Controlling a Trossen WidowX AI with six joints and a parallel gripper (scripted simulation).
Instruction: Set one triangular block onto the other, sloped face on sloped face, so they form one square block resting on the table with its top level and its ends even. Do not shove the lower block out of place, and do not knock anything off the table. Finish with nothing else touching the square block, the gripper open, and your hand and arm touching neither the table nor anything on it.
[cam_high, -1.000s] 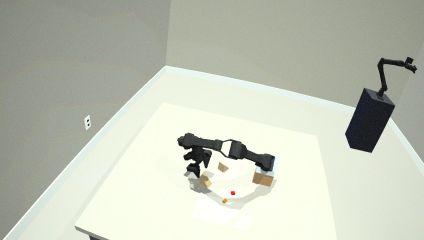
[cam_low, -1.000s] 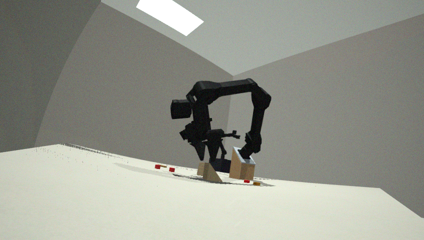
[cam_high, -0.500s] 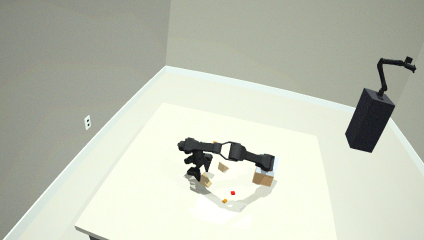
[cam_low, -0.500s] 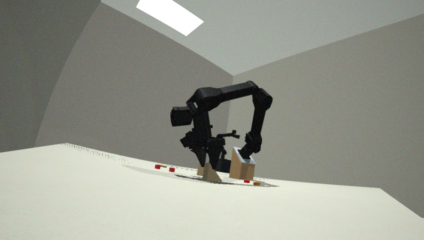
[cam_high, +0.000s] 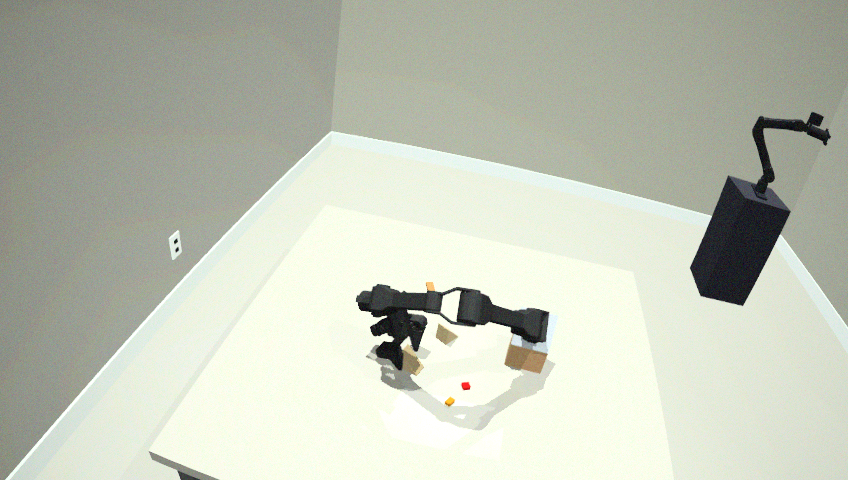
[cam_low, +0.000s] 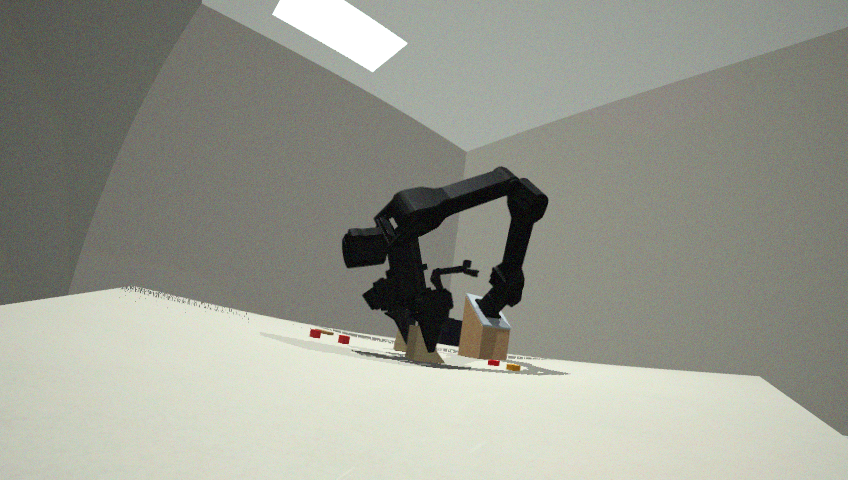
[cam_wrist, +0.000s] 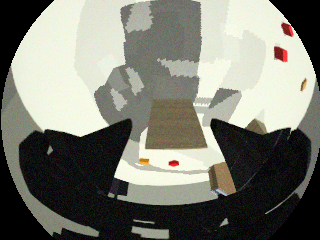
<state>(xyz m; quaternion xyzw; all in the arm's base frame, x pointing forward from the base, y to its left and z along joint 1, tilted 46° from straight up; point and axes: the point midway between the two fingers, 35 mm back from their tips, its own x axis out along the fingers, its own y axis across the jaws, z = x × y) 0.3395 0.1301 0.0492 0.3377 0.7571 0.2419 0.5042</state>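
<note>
The triangular wooden block is right at my gripper tip. Also, from my gripper tip: orange cube (140 mm behind, 100 mm to the left, 10 mm below); then red cube (170 mm behind, 30 mm to the left, 10 mm below).
</note>
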